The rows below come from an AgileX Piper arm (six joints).
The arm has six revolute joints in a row. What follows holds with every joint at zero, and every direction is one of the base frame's.
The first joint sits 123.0 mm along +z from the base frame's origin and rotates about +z.
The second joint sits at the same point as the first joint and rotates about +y.
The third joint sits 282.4 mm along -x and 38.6 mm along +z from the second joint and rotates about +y.
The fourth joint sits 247.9 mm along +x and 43.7 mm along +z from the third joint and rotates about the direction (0.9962, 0, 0.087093).
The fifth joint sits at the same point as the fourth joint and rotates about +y.
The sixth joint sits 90.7 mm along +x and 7.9 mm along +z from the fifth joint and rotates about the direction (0.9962, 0, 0.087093).
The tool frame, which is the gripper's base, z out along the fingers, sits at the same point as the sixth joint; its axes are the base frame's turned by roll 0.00, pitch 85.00 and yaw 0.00 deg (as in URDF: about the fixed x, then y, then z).
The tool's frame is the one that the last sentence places.
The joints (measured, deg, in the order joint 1, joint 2, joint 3, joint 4, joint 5, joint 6), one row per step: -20.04 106.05 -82.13 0.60 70.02 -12.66; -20.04 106.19 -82.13 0.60 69.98 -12.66; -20.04 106.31 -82.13 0.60 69.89 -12.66; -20.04 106.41 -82.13 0.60 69.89 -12.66; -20.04 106.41 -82.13 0.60 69.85 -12.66; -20.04 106.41 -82.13 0.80 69.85 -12.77; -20.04 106.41 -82.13 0.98 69.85 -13.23; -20.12 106.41 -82.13 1.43 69.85 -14.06; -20.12 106.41 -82.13 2.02 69.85 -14.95; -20.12 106.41 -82.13 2.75 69.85 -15.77; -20.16 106.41 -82.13 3.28 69.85 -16.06; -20.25 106.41 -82.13 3.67 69.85 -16.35; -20.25 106.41 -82.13 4.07 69.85 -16.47; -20.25 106.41 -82.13 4.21 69.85 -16.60; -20.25 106.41 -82.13 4.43 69.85 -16.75
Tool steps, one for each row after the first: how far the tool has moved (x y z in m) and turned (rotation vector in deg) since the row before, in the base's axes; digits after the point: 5 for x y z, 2 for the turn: 0.00031 -0.00011 -0.00088 0.03 0.09 0.00; 0.00035 -0.00013 -0.00076 0.01 0.03 0.00; 0.00018 -0.00006 -0.00063 0.03 0.09 0.00; 0.00006 -0.00002 0.00000 -0.01 -0.04 0.00; 0.00010 0.00028 0.00000 0.18 -0.07 0.04; 0.00009 0.00025 0.00000 0.15 -0.06 0.40; 0.00006 0.00015 0.00001 0.38 -0.16 0.60; 0.00031 0.00082 0.00003 0.50 -0.21 0.69; 0.00039 0.00102 0.00004 0.62 -0.26 0.58; 0.00020 0.00050 0.00004 0.46 -0.18 0.07; 0.00002 0.00000 0.00003 0.34 -0.14 0.07; 0.00022 0.00055 0.00004 0.35 -0.14 -0.01; 0.00008 0.00019 0.00001 0.12 -0.05 0.08; 0.00012 0.00030 0.00002 0.19 -0.08 0.08
